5 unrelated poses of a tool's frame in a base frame.
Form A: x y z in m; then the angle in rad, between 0 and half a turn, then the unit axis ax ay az.
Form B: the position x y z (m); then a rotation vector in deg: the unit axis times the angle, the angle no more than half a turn. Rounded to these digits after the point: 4 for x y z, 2 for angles.
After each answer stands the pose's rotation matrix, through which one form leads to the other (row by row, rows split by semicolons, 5 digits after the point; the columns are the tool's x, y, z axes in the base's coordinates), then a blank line. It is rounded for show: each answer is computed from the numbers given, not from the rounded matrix.
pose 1, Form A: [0.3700, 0.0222, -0.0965, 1.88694, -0.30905, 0.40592, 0.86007]
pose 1, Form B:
[0.3700, 0.0222, -0.0965, -33.41, 43.89, 92.99]
-0.18570 -0.98190 0.03736; 0.65299 -0.09491 0.75139; -0.73425 0.16393 0.65880

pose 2, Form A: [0.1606, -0.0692, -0.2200, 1.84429, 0.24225, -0.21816, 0.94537]
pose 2, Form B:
[0.1606, -0.0692, -0.2200, 25.60, -23.05, 99.90]
-0.19556 -0.97736 0.08082; 0.84311 -0.20965 -0.49519; 0.50092 -0.02870 0.86502

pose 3, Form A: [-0.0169, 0.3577, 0.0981, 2.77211, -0.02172, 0.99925, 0.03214]
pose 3, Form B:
[-0.0169, 0.3577, 0.0981, -3.45, 158.71, 5.10]
-0.93160 -0.05355 0.35951; -0.03034 0.99709 0.06991; -0.36221 0.05422 -0.93052

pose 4, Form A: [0.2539, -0.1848, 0.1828, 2.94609, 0.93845, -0.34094, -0.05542]
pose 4, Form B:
[0.2539, -0.1848, 0.1828, 158.41, -57.55, -9.35]
0.76365 -0.62305 -0.16926; -0.64458 -0.75068 -0.14487; -0.03680 0.21973 -0.97487

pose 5, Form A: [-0.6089, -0.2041, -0.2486, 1.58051, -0.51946, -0.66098, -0.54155]
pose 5, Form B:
[-0.6089, -0.2041, -0.2486, -47.04, -59.86, -49.04]
0.26274 0.88821 -0.37690; -0.19484 0.43142 0.88086; 0.94499 -0.15801 0.28641

